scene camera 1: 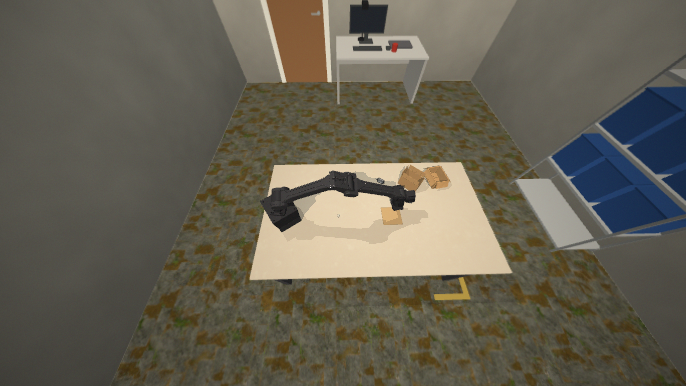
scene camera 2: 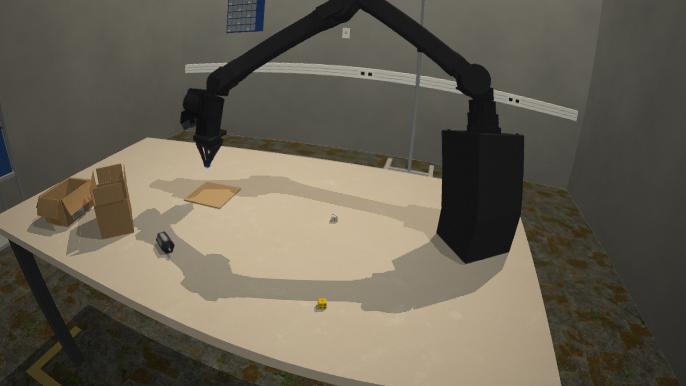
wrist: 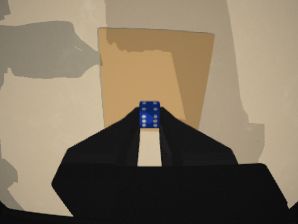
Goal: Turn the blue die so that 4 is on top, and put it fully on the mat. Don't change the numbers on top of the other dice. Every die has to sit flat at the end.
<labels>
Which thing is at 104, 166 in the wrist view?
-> My gripper.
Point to a mat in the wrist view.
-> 172, 67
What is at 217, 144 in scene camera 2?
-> My gripper.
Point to a mat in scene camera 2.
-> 209, 194
</labels>
